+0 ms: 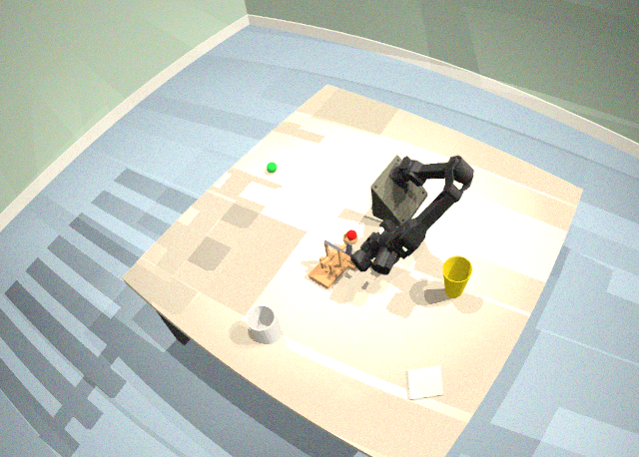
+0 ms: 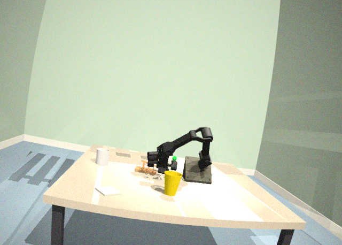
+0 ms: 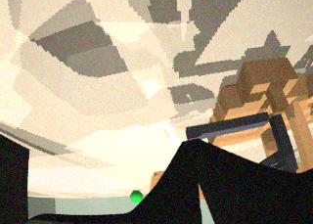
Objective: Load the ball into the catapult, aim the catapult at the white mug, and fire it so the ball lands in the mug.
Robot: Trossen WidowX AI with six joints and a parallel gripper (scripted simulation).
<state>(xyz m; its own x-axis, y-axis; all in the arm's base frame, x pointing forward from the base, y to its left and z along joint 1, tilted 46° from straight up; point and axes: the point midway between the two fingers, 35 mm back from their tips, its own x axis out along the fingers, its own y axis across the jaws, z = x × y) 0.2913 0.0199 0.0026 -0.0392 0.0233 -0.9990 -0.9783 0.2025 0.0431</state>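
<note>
The red ball lies 20 mm behind my gripper tip, 40 mm to the right of it and 20 mm above it. The rest, counted from my gripper tip: white mug (390 mm ahead, 120 mm to the right, 10 mm below); wooden catapult (50 mm ahead, 30 mm to the right, 10 mm above); yellow cup (10 mm ahead, 340 mm to the left, 10 mm below).
</note>
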